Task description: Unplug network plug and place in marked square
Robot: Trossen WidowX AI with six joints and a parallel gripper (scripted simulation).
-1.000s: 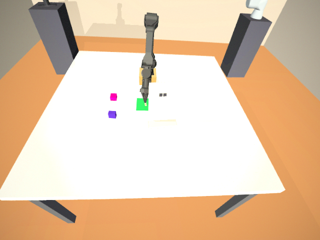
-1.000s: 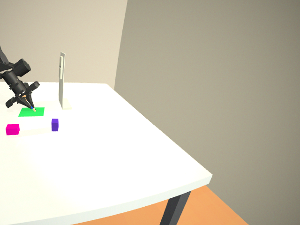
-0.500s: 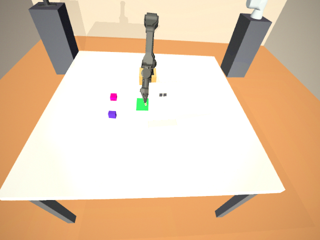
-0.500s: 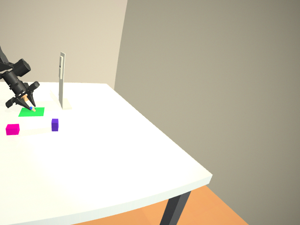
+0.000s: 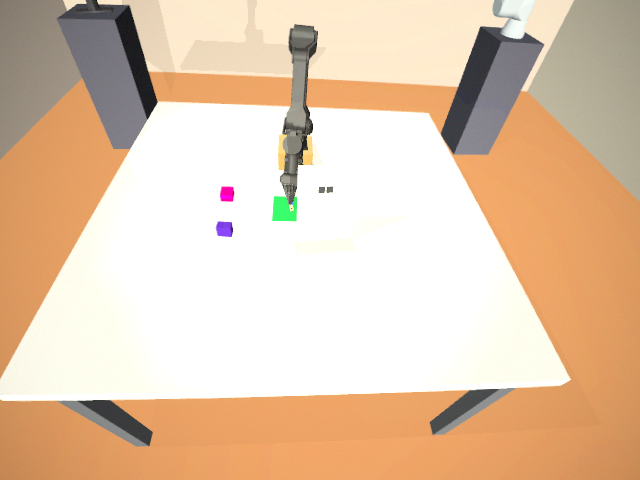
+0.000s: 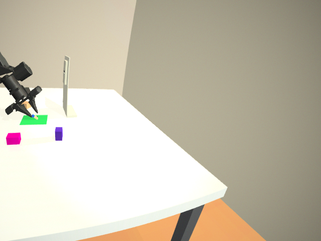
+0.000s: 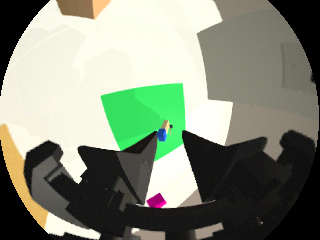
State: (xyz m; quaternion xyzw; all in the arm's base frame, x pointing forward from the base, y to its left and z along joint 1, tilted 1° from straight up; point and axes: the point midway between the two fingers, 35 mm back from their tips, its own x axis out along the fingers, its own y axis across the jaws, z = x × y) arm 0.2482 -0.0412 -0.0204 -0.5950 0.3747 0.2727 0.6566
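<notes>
Now: the network plug 10 mm below my gripper tip. The rest, counted from my gripper tip: green marked square (20 mm below); upright panel (160 mm ahead, 90 mm to the left, 110 mm above).
</notes>
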